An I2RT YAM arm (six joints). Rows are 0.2 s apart.
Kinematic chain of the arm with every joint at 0, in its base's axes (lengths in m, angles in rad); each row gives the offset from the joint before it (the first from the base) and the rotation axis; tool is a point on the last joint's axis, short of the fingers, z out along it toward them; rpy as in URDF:
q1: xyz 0 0 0.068 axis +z
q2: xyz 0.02 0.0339 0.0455 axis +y
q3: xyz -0.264 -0.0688 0 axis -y
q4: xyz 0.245 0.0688 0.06 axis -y
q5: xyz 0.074 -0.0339 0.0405 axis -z
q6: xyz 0.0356 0 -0.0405 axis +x
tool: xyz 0 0 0 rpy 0 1.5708 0
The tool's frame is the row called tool.
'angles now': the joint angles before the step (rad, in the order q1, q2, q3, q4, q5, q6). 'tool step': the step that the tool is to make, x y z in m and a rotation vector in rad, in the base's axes. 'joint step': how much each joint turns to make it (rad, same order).
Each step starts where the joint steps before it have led.
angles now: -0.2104, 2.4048, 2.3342, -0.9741, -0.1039, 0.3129
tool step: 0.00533, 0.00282, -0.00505, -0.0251, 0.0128, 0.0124
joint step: 0.0089, 0.0337, 0.0425, -0.0178, 0.0218, -0.0167
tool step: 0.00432, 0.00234, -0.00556, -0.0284, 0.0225, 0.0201
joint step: 0.0075, 0.0363, 0.0480, -0.0301, 0.0221, -0.0268
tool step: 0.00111, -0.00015, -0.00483, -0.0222, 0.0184, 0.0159
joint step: 0.0012, 0.0147, 0.0109, -0.0113, 0.0154, -0.0250
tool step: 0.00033, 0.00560, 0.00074, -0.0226, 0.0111, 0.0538
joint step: 0.0106, 0.0032, 0.0108, -0.0164, 0.0016, -0.0495
